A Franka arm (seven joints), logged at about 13 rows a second.
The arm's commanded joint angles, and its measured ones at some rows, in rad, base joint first. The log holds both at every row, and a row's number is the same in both.
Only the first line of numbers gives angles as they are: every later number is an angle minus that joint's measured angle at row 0.
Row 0, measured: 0.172 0.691 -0.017 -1.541 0.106 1.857 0.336
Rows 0 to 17, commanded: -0.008 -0.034 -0.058 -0.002 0.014 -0.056 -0.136; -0.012 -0.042 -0.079 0.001 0.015 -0.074 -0.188; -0.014 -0.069 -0.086 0.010 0.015 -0.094 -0.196; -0.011 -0.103 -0.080 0.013 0.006 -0.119 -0.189; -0.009 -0.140 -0.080 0.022 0.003 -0.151 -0.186; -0.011 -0.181 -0.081 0.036 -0.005 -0.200 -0.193; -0.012 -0.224 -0.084 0.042 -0.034 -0.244 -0.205; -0.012 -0.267 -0.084 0.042 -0.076 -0.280 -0.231; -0.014 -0.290 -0.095 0.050 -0.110 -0.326 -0.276; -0.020 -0.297 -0.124 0.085 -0.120 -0.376 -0.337; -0.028 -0.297 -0.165 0.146 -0.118 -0.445 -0.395; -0.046 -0.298 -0.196 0.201 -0.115 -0.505 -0.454; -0.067 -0.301 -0.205 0.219 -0.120 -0.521 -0.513; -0.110 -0.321 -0.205 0.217 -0.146 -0.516 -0.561; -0.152 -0.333 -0.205 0.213 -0.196 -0.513 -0.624; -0.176 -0.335 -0.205 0.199 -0.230 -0.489 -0.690; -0.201 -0.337 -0.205 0.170 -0.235 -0.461 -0.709; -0.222 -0.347 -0.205 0.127 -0.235 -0.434 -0.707
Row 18, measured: -0.191 -0.329 -0.220 0.192 -0.211 -0.477 -0.677
